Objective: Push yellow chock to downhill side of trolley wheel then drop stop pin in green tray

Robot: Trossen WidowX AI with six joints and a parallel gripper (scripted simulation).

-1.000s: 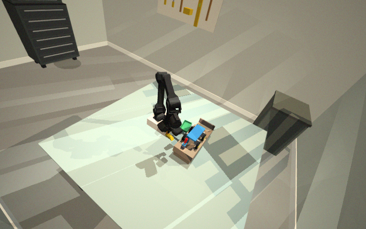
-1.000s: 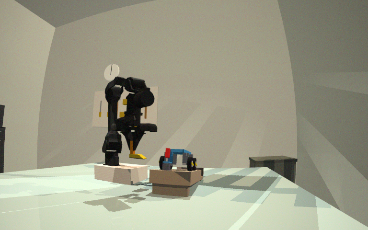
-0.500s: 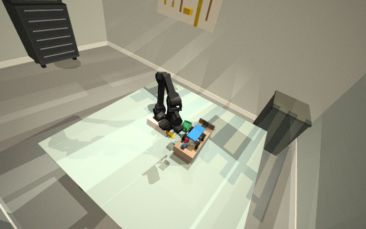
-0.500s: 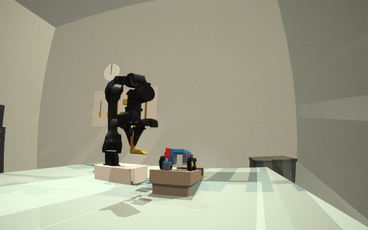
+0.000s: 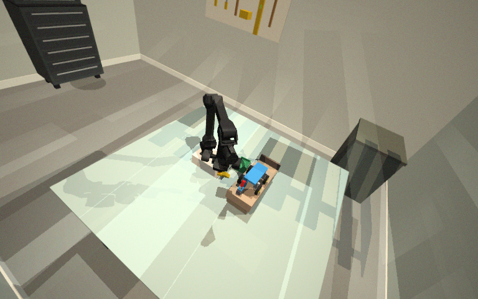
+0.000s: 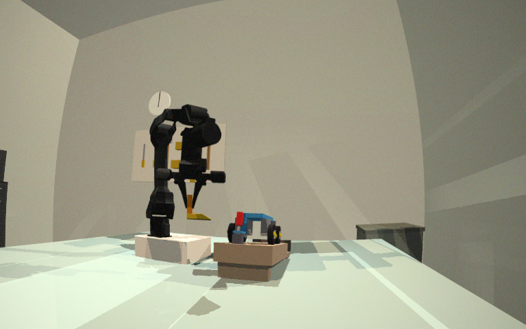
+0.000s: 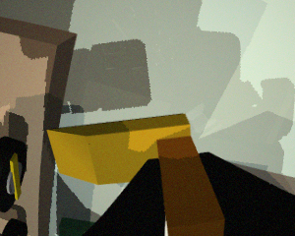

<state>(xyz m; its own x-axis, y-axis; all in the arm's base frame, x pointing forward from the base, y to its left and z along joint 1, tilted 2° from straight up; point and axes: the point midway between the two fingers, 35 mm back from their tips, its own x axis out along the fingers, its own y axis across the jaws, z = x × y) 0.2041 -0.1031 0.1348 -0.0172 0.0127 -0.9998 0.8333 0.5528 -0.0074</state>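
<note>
Now: gripper tip 20 mm short of the yellow chock, 10 mm to the right of it and 10 mm above it. Also, from my gripper tip: blue trolley (160 mm to the left, 130 mm ahead, 60 mm below); tan ramp (160 mm to the left, 130 mm below, 130 mm ahead); red-headed stop pin (130 mm ahead, 40 mm to the left, 40 mm below).
</note>
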